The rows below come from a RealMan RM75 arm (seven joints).
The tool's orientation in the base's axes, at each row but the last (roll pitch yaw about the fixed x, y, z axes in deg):
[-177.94 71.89 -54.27]
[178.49 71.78 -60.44]
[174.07 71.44 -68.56]
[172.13 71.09 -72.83]
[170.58 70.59 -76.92]
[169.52 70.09 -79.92]
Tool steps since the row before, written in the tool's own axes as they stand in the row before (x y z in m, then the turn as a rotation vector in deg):
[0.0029 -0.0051 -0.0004 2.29 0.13 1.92]
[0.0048 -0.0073 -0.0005 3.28 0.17 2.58]
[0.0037 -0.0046 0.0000 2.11 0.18 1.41]
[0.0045 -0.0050 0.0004 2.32 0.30 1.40]
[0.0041 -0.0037 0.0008 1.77 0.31 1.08]
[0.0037 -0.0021 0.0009 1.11 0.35 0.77]
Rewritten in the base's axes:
[0.0050 0.0018 -0.0026 -0.70 0.87 -2.77]
[0.0072 0.0020 -0.0045 -0.91 1.12 -3.92]
[0.0045 0.0010 -0.0037 -0.54 0.48 -2.44]
[0.0048 0.0010 -0.0046 -0.62 0.35 -2.63]
[0.0034 0.0008 -0.0043 -0.55 0.25 -2.01]
[0.0019 0.0003 -0.0039 -0.52 0.19 -1.28]

